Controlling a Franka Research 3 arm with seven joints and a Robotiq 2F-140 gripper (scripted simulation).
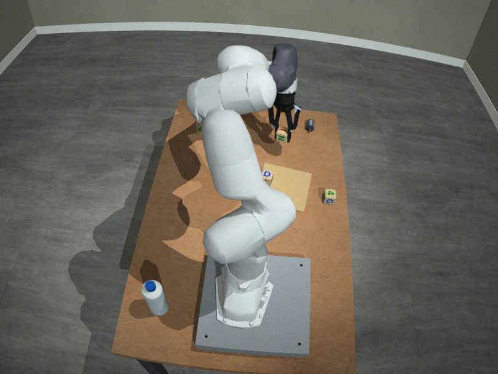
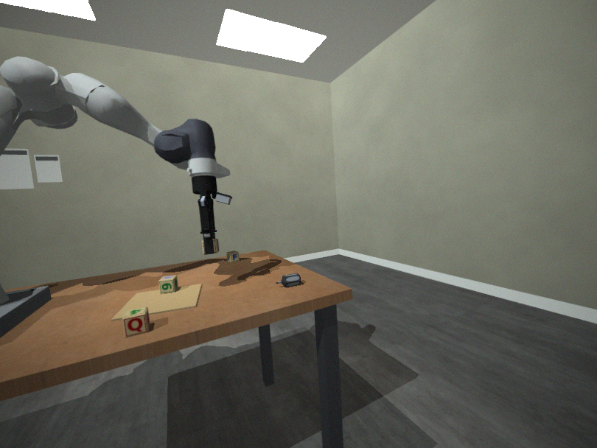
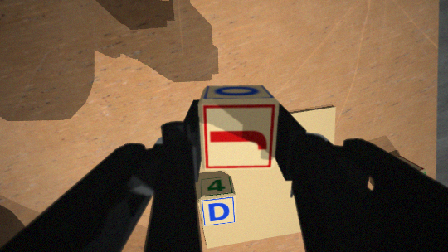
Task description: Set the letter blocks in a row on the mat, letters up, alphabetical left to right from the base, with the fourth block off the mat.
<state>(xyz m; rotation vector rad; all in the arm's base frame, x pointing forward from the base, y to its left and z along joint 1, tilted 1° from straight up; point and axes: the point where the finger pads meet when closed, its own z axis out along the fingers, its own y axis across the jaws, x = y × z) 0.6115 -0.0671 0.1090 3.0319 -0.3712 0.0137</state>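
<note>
The tan mat is 15 cm below my hand, 15 cm behind it and 3 cm to the right of it. Round my hand: small dark object 21 cm ahead, 13 cm to the right, 13 cm below; block 21 cm to the right, 19 cm behind, 13 cm below.
</note>
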